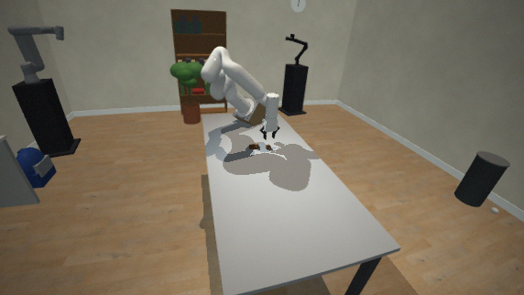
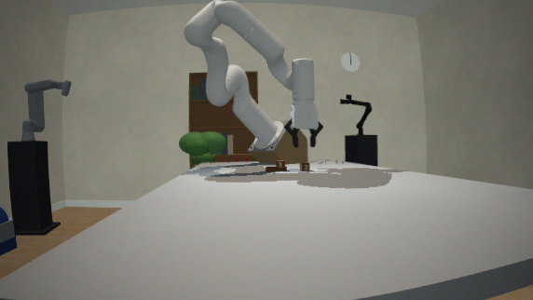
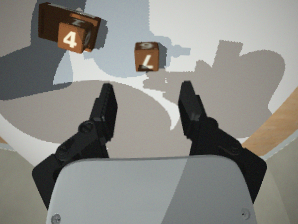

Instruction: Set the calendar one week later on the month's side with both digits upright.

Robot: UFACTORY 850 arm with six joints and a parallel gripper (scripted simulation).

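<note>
My gripper is now 90 mm above the brown cube. Also, from my hand: tray (100 mm below, 90 mm to the right, 50 mm behind).
</note>
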